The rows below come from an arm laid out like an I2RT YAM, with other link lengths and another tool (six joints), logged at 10 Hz.
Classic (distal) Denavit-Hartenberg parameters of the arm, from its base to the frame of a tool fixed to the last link. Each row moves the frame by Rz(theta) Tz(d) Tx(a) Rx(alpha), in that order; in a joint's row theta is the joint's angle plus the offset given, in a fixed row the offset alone. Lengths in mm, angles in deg.
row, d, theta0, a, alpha
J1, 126.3, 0, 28, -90
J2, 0, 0, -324.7, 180
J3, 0, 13.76, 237.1, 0
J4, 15.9, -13.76, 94.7, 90
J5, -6.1, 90, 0, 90
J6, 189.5, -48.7, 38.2, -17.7
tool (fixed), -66.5, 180, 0, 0
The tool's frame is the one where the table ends.
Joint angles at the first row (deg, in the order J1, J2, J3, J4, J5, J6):
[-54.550, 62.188, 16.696, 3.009, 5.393, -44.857]
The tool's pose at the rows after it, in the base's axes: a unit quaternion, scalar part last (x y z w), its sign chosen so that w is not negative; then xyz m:
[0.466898 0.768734 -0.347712 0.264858 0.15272 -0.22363 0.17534]
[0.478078 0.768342 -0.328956 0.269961 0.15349 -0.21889 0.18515]
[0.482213 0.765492 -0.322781 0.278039 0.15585 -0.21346 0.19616]
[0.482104 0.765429 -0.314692 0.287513 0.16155 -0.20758 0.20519]
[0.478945 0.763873 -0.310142 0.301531 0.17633 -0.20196 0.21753]
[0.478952 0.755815 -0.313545 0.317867 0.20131 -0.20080 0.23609]
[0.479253 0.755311 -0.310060 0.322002 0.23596 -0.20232 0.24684]
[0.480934 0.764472 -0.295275 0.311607 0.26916 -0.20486 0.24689]
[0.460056 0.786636 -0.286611 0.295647 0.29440 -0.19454 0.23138]
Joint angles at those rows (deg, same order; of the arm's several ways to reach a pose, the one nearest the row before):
[-54.479, 61.183, 17.963, 0.482, 5.088, -43.302]
[-53.999, 58.815, 20.257, -4.630, 3.874, -40.947]
[-52.407, 56.459, 22.054, -8.243, 4.303, -39.029]
[-50.111, 55.025, 23.542, -10.662, 4.799, -37.070]
[-45.219, 54.955, 25.577, -11.757, 7.365, -33.851]
[-38.601, 57.409, 29.135, -11.472, 12.443, -29.574]
[-32.589, 63.333, 33.607, -10.633, 16.625, -25.416]
[-29.109, 70.006, 38.328, -11.147, 17.677, -22.013]
[-25.384, 74.853, 39.667, -10.828, 18.075, -21.083]

